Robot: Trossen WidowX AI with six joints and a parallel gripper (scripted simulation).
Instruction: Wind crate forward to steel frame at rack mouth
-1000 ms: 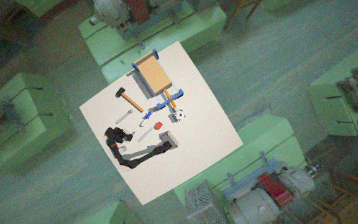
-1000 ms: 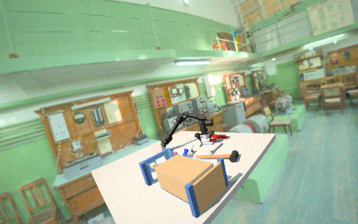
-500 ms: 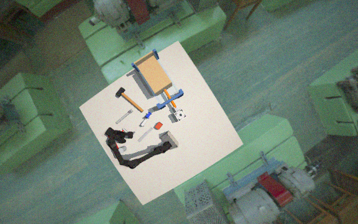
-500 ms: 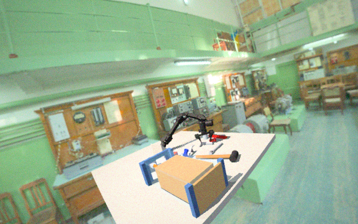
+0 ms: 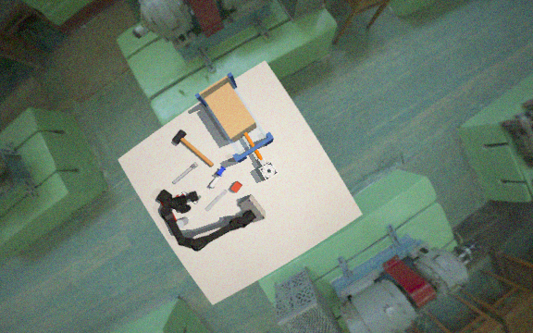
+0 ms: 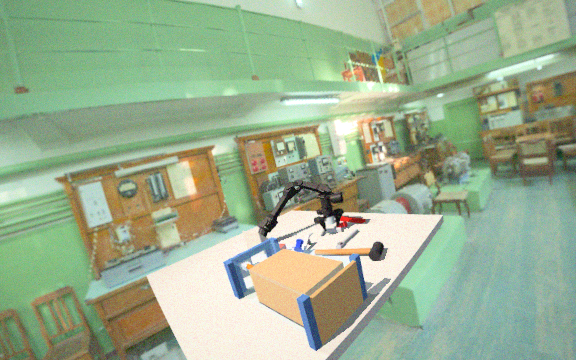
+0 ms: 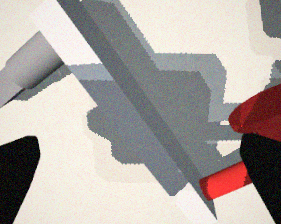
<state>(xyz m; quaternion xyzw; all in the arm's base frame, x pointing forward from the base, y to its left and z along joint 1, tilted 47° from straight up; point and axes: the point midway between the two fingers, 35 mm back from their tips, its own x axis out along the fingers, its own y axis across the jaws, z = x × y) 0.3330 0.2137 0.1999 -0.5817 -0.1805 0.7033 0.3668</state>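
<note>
My gripper tip is now 50 mm to the right of the red knob and 30 mm short of it. From my gripper tip the other things lie so: blue knob (290 mm to the right, 20 mm above, 10 mm ahead); red bar (200 mm to the left, 20 mm below); blue-handled tool (250 mm to the right, 10 mm behind, 10 mm above).
</note>
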